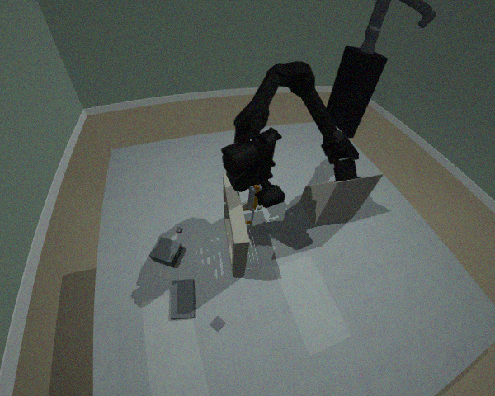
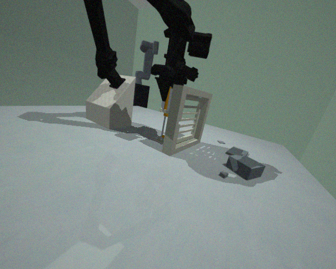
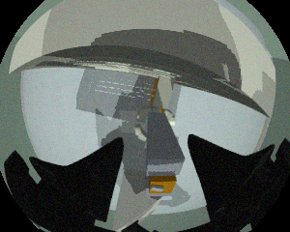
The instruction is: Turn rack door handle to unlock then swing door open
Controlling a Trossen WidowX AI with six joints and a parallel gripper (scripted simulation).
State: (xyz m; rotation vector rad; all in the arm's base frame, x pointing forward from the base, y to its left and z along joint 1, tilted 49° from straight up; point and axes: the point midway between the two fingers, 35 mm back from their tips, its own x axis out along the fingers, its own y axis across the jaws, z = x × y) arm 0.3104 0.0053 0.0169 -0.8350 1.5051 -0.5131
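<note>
Now: the upright handle 10 mm to the left of my gripper tip and 30 mm below it. Round my gripper tip: grey box (300 mm ahead, 50 mm to the left, 140 mm below); flat grey slab (260 mm ahead, 200 mm to the left, 160 mm below).
</note>
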